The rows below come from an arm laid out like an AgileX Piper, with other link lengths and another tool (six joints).
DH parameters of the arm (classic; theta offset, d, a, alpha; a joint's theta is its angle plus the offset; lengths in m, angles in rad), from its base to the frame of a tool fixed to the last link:
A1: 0 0.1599 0 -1.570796
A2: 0.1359 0 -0.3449 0
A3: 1.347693 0 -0.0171 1.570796
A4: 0 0.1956 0 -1.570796
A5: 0 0 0 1.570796
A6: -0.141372 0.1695 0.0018 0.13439
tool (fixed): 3.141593 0.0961 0 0
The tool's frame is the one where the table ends.
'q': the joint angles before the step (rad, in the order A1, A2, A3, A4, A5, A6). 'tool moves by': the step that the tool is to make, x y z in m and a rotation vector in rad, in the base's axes. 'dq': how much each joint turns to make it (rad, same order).
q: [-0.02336, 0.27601, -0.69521, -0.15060, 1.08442, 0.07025]
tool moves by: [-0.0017, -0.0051, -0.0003, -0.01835, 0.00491, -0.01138]
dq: [0.00028, -0.00155, 0.00011, -0.02193, 0.00604, 0.00029]
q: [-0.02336, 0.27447, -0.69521, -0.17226, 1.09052, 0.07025]
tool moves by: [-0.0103, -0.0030, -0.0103, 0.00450, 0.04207, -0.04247]
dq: [-0.03422, -0.00700, 0.00007, -0.00159, 0.04989, -0.00003]
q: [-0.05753, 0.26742, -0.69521, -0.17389, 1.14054, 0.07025]
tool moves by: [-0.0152, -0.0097, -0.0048, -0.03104, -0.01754, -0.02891]
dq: [0.00004, -0.06527, 0.00010, -0.04072, 0.04675, 0.00009]
